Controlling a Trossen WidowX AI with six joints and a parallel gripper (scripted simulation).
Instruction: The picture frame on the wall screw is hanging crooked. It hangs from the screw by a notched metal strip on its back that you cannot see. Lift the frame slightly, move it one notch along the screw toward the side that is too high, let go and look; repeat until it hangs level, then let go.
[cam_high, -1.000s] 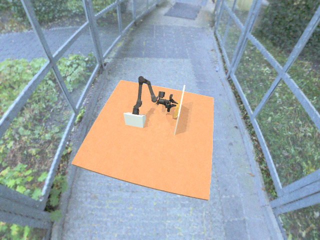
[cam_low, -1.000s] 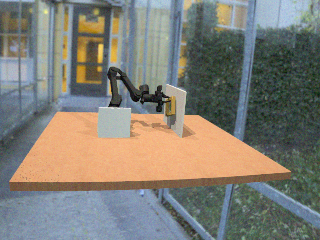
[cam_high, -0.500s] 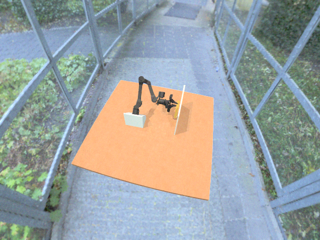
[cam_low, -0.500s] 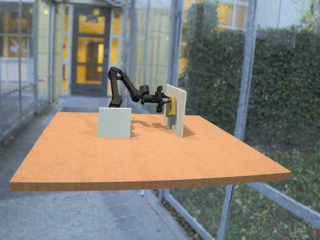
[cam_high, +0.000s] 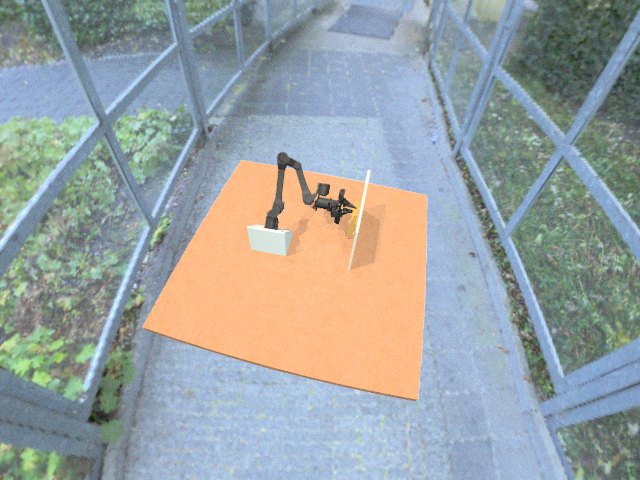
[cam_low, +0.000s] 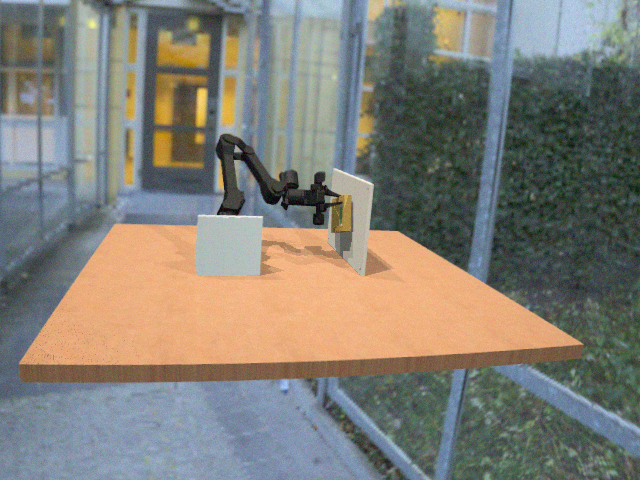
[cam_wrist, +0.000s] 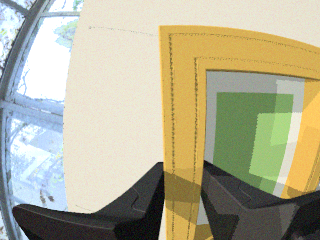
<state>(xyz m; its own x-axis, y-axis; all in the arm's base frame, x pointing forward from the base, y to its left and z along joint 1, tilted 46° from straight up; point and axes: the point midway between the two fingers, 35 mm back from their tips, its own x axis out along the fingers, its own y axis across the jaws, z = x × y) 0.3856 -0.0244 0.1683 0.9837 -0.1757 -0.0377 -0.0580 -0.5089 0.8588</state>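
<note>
Right now the picture frame is 1 cm to the right of my gripper tip and 5 cm below it.
</note>
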